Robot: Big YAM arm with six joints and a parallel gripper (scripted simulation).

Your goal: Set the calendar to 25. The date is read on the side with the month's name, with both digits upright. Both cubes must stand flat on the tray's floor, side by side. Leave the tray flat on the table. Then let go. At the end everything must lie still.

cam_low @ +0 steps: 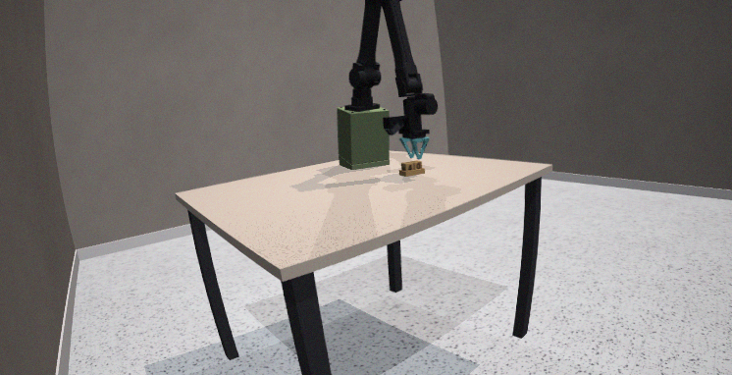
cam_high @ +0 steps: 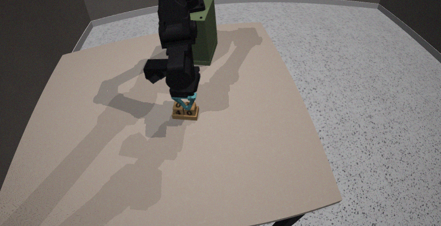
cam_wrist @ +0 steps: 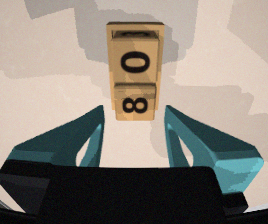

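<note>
My hand is 10 mm past the wooden tray, 20 mm to the left of it and 50 mm above it.
</note>
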